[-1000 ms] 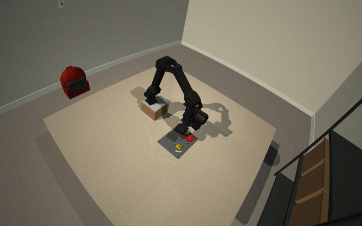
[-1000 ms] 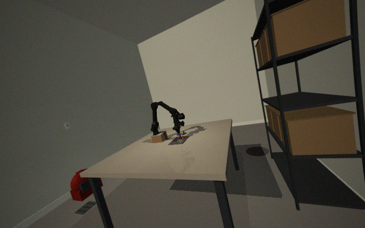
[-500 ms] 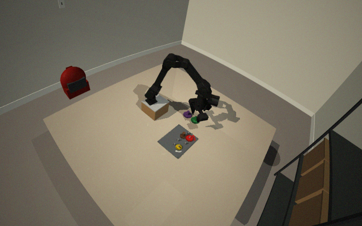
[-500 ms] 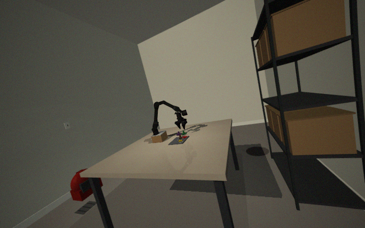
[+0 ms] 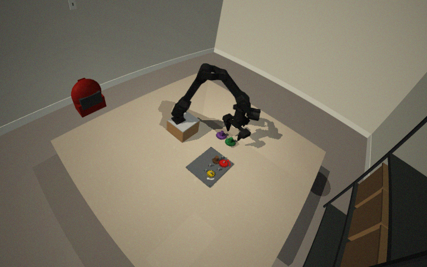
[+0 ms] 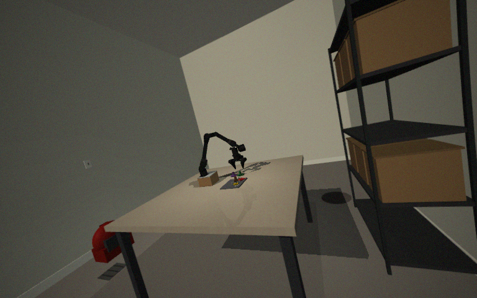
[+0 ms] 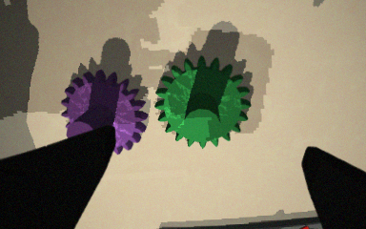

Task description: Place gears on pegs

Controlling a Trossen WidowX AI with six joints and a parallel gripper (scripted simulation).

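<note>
Right now my gripper tip is 5 cm above the green gear. The rest, counted from my gripper tip: red arrow: 12 cm to the right, 11 cm ahead, 6 cm below; then purple gear: 8 cm behind, 5 cm below, 1 cm to the right; then brown gear: 18 cm to the right, 6 cm ahead, 4 cm below.
</note>
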